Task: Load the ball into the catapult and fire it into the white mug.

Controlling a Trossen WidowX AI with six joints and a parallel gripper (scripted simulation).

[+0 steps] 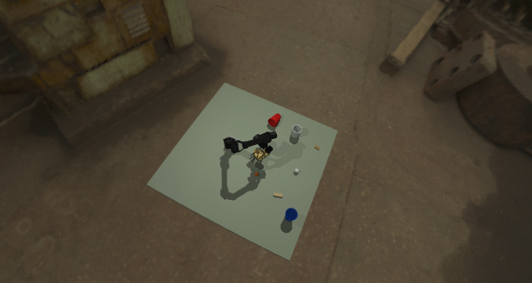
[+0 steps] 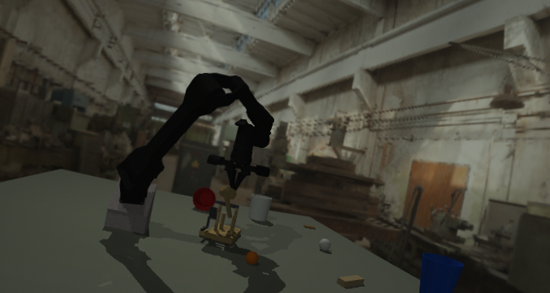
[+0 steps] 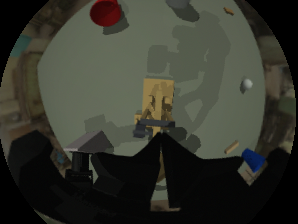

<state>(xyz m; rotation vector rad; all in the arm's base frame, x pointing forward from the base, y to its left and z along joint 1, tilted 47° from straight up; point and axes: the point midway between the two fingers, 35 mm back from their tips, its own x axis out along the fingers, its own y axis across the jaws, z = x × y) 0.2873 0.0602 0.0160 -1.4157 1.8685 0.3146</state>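
The catapult is 3 cm behind my gripper tip and 7 cm below it. Round my gripper tip: orange ball (4 cm ahead, 19 cm to the right, 12 cm below); then white mug (22 cm ahead, 35 cm to the left, 11 cm below); then white ball (35 cm ahead, 2 cm to the right, 12 cm below).
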